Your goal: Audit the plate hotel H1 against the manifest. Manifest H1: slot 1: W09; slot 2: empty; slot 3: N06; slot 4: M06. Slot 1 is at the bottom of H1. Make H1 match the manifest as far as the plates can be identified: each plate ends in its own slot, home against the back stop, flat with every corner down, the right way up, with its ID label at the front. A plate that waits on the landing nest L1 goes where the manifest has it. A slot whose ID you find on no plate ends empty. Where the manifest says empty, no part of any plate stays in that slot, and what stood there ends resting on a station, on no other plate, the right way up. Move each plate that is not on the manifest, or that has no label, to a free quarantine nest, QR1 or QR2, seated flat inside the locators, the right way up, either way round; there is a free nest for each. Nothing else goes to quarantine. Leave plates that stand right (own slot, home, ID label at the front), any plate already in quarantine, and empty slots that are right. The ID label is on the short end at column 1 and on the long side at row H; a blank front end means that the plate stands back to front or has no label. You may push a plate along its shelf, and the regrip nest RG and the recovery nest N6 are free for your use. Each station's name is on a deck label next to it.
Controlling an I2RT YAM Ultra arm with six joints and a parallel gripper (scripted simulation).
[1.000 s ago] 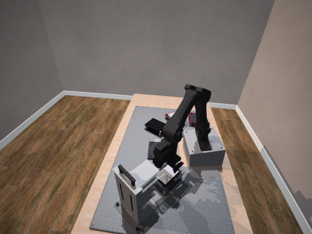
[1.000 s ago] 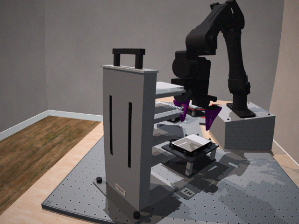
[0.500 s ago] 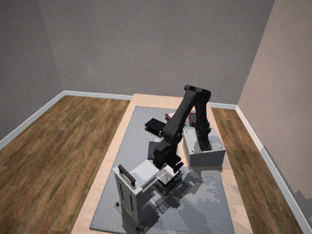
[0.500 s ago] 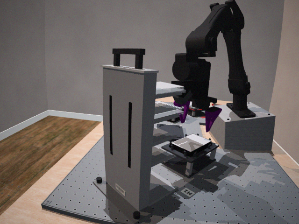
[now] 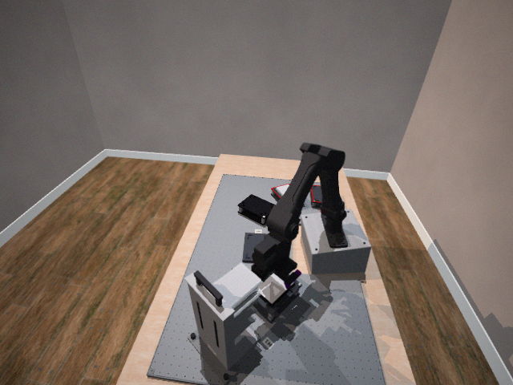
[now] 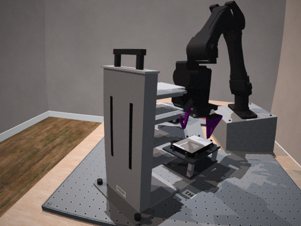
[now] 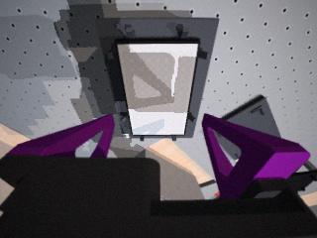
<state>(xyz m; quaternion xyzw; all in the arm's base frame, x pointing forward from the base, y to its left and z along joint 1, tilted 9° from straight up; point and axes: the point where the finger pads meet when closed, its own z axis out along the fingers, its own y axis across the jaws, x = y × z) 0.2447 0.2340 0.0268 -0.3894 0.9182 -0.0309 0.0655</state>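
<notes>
My gripper is now 5 cm above the dark plate. The rest, counted from my hand: plate hotel H1 (20 cm to the left, 19 cm ahead, 4 cm above); then black raised nest (48 cm to the right, 7 cm below, 7 cm ahead); then h1 deck label (17 cm to the left, 11 cm below, 3 cm ahead).
</notes>
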